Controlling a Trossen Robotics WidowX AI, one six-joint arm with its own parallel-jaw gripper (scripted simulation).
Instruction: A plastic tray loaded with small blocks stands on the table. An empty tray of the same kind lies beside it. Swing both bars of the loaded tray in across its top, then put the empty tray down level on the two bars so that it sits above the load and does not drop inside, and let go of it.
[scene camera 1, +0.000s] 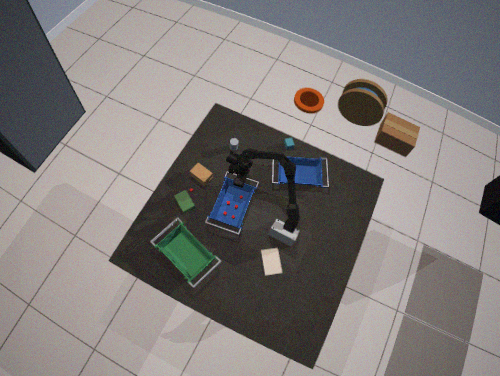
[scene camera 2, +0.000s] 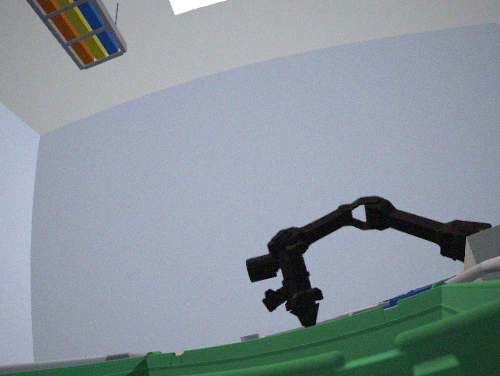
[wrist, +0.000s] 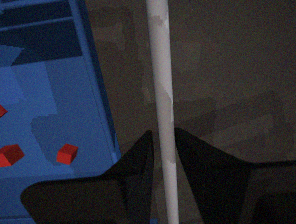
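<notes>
I can see my gripper (scene camera 2: 311, 336) here. The wrist view has my gripper as well, in the wrist view (wrist: 163, 133).
</notes>
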